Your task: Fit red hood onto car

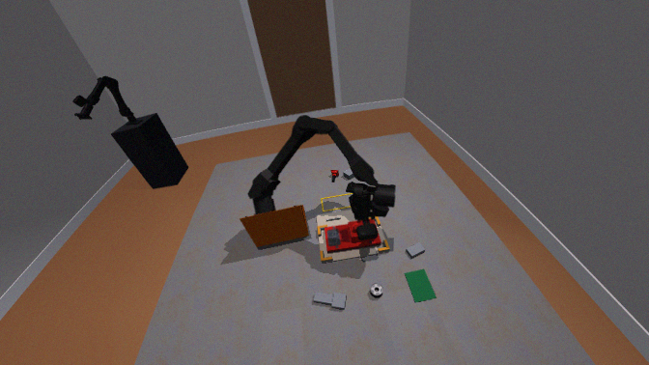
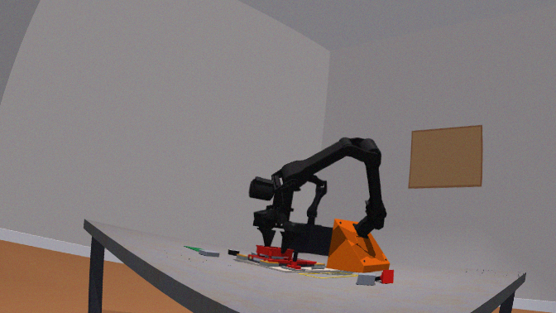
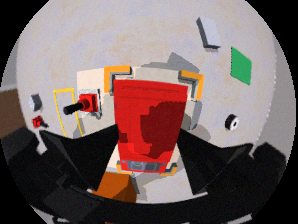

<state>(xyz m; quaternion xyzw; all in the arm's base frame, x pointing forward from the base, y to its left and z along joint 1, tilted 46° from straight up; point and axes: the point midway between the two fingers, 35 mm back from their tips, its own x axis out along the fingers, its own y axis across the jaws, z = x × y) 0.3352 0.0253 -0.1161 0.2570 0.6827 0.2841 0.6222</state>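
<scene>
My gripper tip is 10 mm to the right of the grey engine block and 20 mm above it. The rest, counted from my gripper tip: green plate (140 mm ahead, 220 mm to the right, 40 mm below); red hood (right at my gripper tip); jig (40 mm behind, 20 mm to the left, 30 mm below).
</scene>
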